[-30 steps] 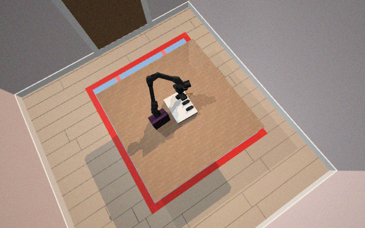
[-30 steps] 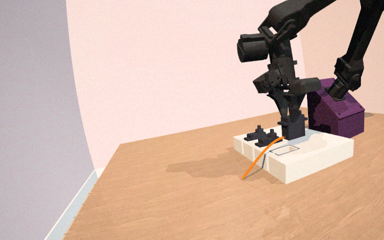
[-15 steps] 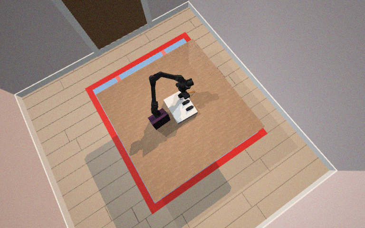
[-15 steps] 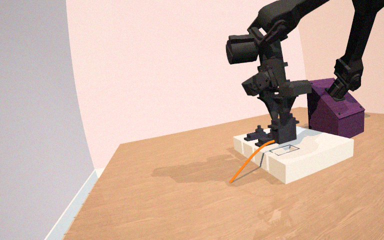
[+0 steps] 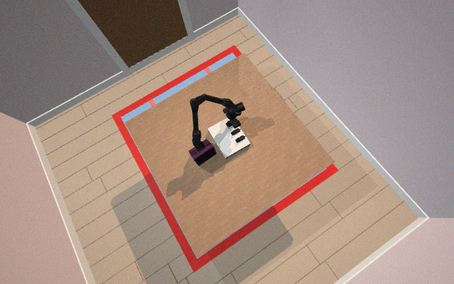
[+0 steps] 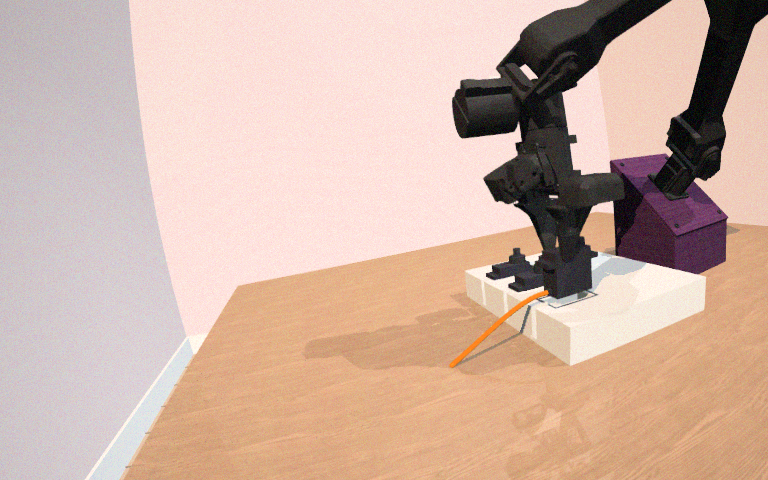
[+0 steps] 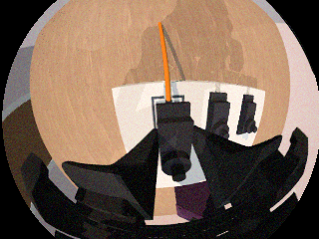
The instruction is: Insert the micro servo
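Now: the white deck 130 mm behind my gripper tip, 80 mm below it and 70 mm to the right of it.
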